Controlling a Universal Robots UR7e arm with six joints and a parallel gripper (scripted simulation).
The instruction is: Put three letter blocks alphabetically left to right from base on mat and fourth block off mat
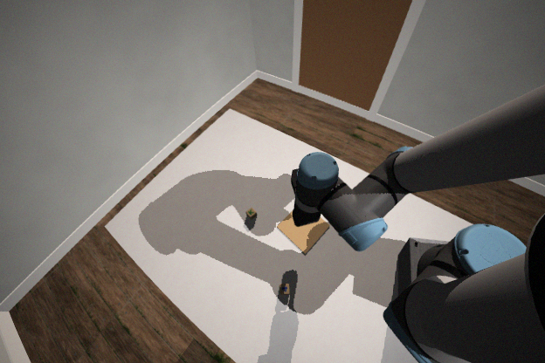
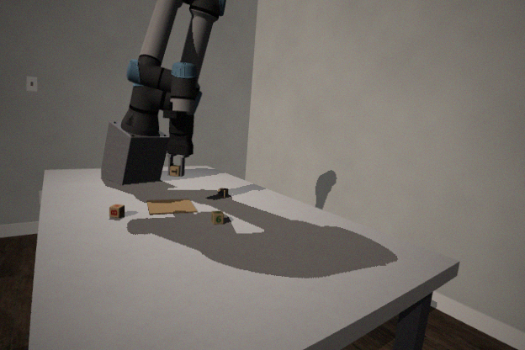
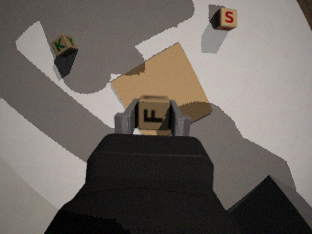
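Right now my hand is 120 mm above the tan mat, 10 mm to the left of it and 10 mm past it. Also, from my hand: block 170 mm to the right, 110 mm below, 40 mm ahead.
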